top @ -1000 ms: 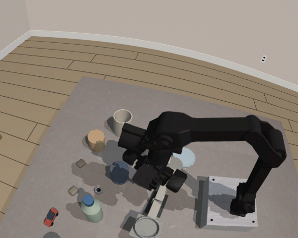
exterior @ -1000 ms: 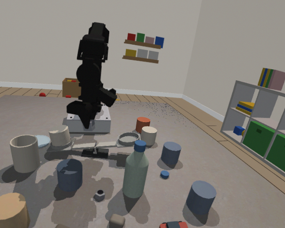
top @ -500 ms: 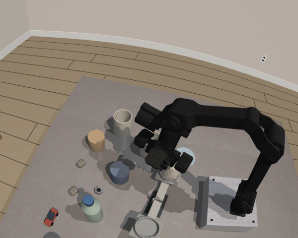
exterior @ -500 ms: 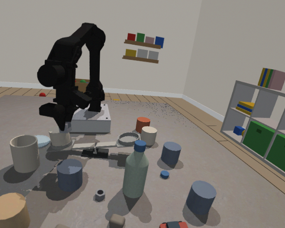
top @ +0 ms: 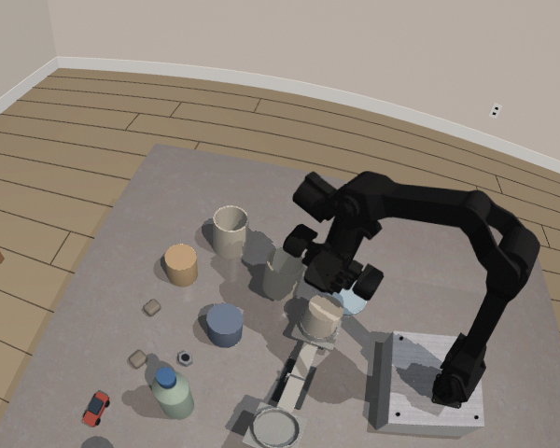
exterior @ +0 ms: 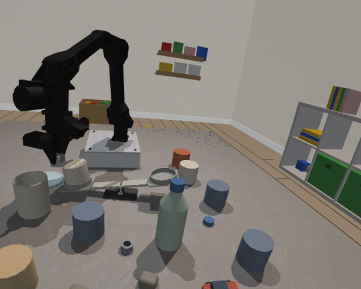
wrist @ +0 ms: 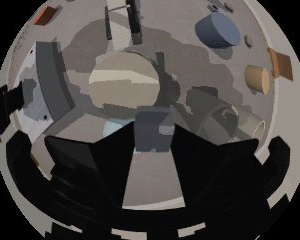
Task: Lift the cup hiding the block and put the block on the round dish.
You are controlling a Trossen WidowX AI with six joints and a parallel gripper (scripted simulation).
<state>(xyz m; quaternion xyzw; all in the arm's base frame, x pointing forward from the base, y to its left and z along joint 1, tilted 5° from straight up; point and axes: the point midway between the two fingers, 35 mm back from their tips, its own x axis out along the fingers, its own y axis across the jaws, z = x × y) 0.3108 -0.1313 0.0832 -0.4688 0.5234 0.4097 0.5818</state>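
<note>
My gripper tip is 100 mm above the light blue round dish, 70 mm to the left of it and 60 mm past it. From my gripper tip the other things lie so: balance 180 mm to the left, 60 mm below, 20 mm behind; then nut 220 mm to the left, 200 mm ahead, 90 mm below; then balance beam 180 mm to the left, 80 mm below, 20 mm behind.
</note>
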